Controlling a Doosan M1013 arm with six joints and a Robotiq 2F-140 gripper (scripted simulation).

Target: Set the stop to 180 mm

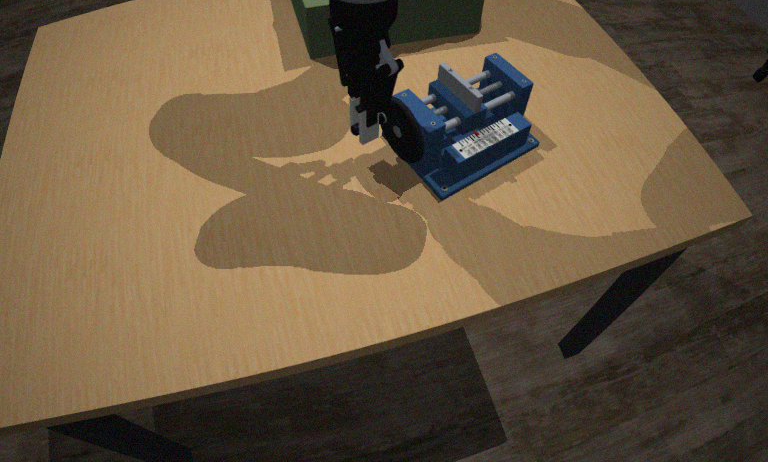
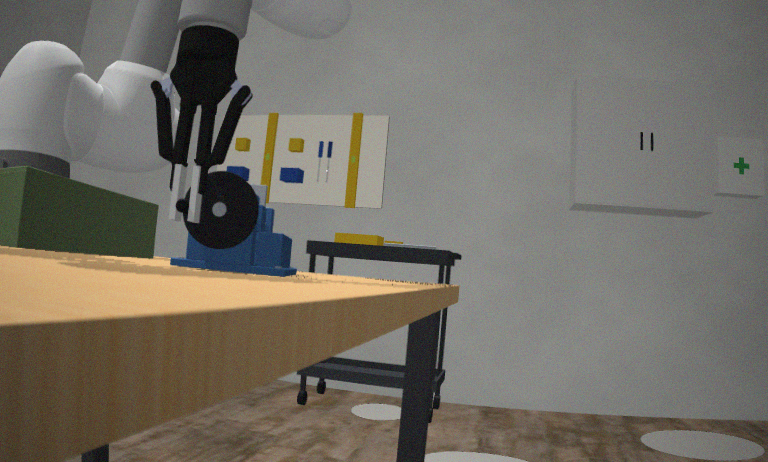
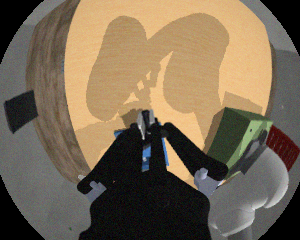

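My hand is 20 mm to the right of the handwheel and 20 mm above it. Also, from my hand: stop plate (140 mm to the left, 20 mm ahead).
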